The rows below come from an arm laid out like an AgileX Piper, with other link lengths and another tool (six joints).
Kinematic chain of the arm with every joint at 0, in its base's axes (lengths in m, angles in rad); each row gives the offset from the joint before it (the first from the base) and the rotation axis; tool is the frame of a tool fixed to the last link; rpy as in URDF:
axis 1: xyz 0 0 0.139 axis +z
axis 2: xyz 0 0 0 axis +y
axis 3: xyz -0.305 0 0.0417 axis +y
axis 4: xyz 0.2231 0 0.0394 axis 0.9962 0 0.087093
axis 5: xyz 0 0 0 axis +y
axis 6: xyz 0.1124 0 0.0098 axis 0.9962 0 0.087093
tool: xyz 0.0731 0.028 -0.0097 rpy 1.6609 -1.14 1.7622
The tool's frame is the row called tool.
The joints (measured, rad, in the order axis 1, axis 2, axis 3, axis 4, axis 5, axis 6), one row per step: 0.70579, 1.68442, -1.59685, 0.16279, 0.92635, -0.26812; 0.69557, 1.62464, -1.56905, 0.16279, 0.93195, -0.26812; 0.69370, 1.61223, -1.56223, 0.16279, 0.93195, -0.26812; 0.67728, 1.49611, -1.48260, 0.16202, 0.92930, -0.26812; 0.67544, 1.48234, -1.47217, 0.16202, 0.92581, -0.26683; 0.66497, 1.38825, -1.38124, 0.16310, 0.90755, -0.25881; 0.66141, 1.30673, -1.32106, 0.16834, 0.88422, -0.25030; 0.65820, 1.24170, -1.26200, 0.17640, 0.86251, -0.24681
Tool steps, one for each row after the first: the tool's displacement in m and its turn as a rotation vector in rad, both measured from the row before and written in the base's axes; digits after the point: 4 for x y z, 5 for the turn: -0.0083, -0.0121, 0.0137, 0.01705, -0.02023, -0.00931; -0.0018, -0.0024, 0.0025, 0.00358, -0.00429, -0.00187; -0.0193, -0.0237, 0.0163, 0.02418, -0.03074, -0.01689; -0.0021, -0.0025, 0.0017, 0.00484, -0.00460, -0.00336; -0.0176, -0.0183, 0.0032, 0.01774, -0.01165, -0.01921; -0.0147, -0.0121, 0.0079, 0.03566, -0.02703, -0.01296; -0.0125, -0.0098, 0.0018, 0.02511, -0.01457, -0.00846
